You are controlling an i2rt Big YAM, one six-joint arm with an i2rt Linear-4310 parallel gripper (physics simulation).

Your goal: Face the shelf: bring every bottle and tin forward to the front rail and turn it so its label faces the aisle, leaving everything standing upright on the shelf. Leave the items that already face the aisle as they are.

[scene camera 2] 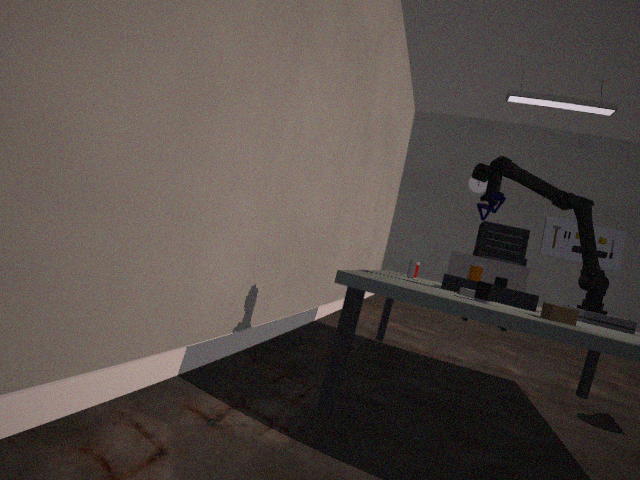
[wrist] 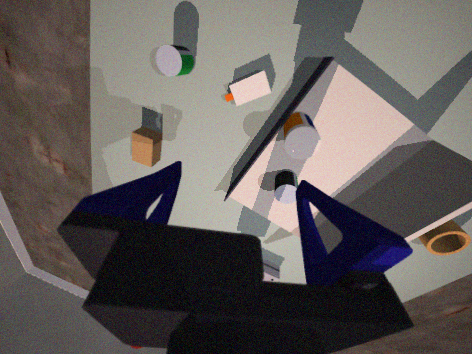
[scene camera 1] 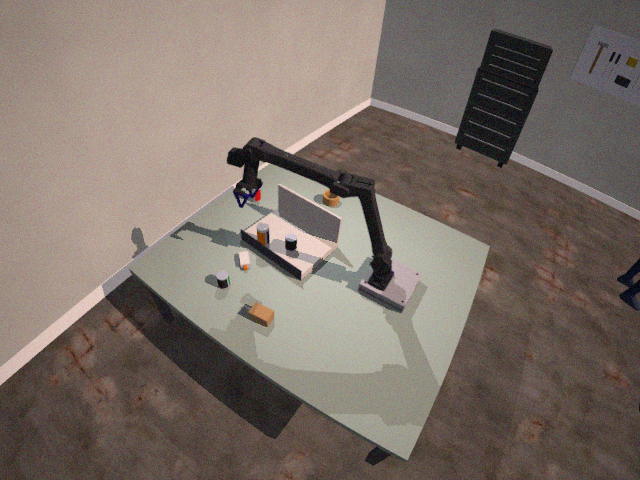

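Pixels of known places: gripper, fingertip midpoint: (scene camera 2: 487, 216) (wrist: 241, 177) (scene camera 1: 246, 202); arm's base at its link origin: (scene camera 2: 591, 311) (scene camera 1: 380, 278).
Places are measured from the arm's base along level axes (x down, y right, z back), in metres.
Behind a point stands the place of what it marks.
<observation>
The shelf (scene camera 1: 320, 260) {x 0.035, y -0.039, z -0.299 m} (wrist: 370, 110) {x 0.016, y -0.013, z -0.673 m} has a dark front rail (scene camera 1: 273, 257) {x 0.022, y -0.167, z -0.485 m} (wrist: 280, 126) {x -0.013, y -0.157, z -0.569 m} and a grey back panel. An orange bottle (scene camera 1: 263, 235) {x -0.062, y -0.143, z -0.560 m} (scene camera 2: 476, 273) {x -0.046, y -0.151, z -0.580 m} (wrist: 301, 142) {x -0.094, y -0.124, z -0.582 m} with a pale top stands upright close behind the rail; orange shows toward the rail, dark blue at its side. A short black tin (scene camera 1: 291, 242) {x -0.047, y -0.090, z -0.436 m} (scene camera 2: 500, 283) {x -0.028, y -0.096, z -0.459 m} (wrist: 286, 186) {x -0.054, y -0.082, z -0.470 m} stands upright farther back from the rail; in the wrist view a thin green strip shows on the side away from the rail. My gripper (scene camera 1: 249, 198) {x -0.288, y -0.207, z -0.591 m} (scene camera 2: 491, 210) {x -0.288, y -0.207, z -0.591 m} (wrist: 241, 177) {x -0.288, y -0.207, z -0.591 m} is open and empty, high above the table, beyond the shelf's bottle end.
On the table (scene camera 1: 330, 330) {x 0.053, y -0.333, z -0.065 m} in front of the shelf are a black-and-green tin (scene camera 1: 222, 279) {x -0.015, y -0.430, z -0.567 m} (wrist: 172, 60) {x -0.017, y -0.407, z -0.587 m}, a white box (scene camera 1: 244, 259) {x 0.026, y -0.257, z -0.591 m} (wrist: 250, 88) {x 0.025, y -0.249, z -0.601 m} with an orange tip, and a brown block (scene camera 1: 261, 314) {x 0.004, y -0.459, z -0.325 m} (wrist: 146, 146) {x 0.004, y -0.438, z -0.355 m}. A red-and-white item (scene camera 2: 413, 269) {x 0.003, y 0.126, z -0.861 m} and an orange ring (scene camera 1: 330, 202) {x 0.023, y 0.359, z -0.482 m} stand beyond it.
</observation>
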